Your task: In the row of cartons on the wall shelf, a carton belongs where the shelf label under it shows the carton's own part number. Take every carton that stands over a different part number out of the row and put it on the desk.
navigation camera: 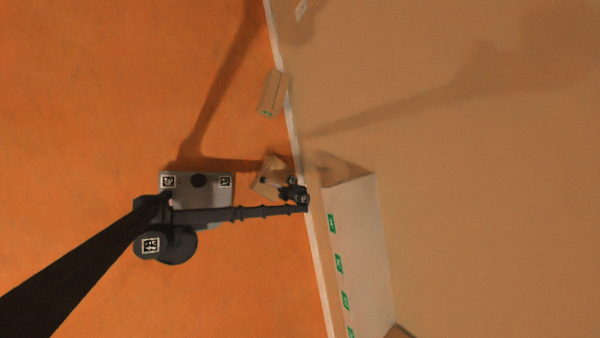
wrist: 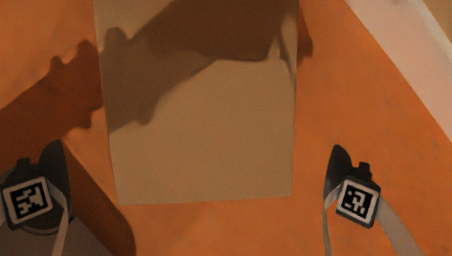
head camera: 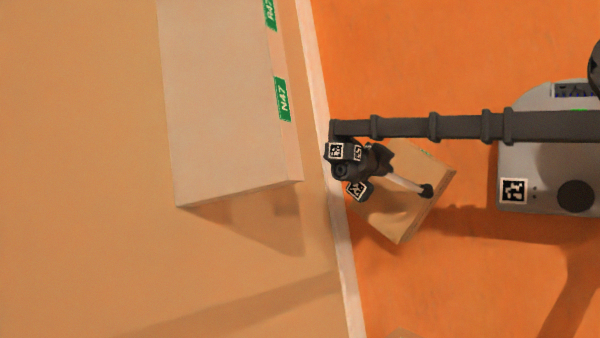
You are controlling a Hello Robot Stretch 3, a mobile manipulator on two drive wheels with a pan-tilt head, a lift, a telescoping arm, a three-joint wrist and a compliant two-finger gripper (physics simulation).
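Frame: origin at the robot's base, x ahead, y up, z right, level; millimetres.
Seen in the pictures: gripper, between the fingertips: (navigation camera: 273,188) (wrist: 202,164) (head camera: 400,169); robot's base, origin of its link: (navigation camera: 198,179) (head camera: 573,195).
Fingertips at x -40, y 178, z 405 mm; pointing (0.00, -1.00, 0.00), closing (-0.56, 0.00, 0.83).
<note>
Offsets run from my fingertips to a thing's top centre. "pt": to the spot under its first point. Level surfaces: height alone.
A brown carton {dz +31, dx +52, dy -58 mm} (head camera: 400,212) (navigation camera: 265,191) (wrist: 210,165) lies on the floor beside the wall, with part of a green label at one edge in the head view. My gripper (head camera: 392,173) (navigation camera: 280,186) (wrist: 202,164) is open above it; in the wrist view its fingers stand wide apart, to either side of the carton's near end. A second carton {dz +2, dx +600, dy +3 mm} (head camera: 401,333) (navigation camera: 274,95) lies on the floor against the skirting. The wall shelf {dy +527 mm} (head camera: 225,100) (navigation camera: 362,225) carries green labels, one reading N47 {dz +36, dx -88, dy +527 mm} (head camera: 282,99). A carton {pt dz +401, dx -615, dy +563 mm} (navigation camera: 398,332) shows partly at the shelf's far end. The desk does not show.
My arm (head camera: 450,126) (navigation camera: 250,212) reaches across the floor from the base (head camera: 525,160) (navigation camera: 215,192) to the wall. The skirting (head camera: 340,240) (navigation camera: 314,240) (wrist: 405,55) runs close beside the wrist. A wall socket {pt dz +34, dx +959, dy +226 mm} (navigation camera: 301,10) shows beyond the second carton.
</note>
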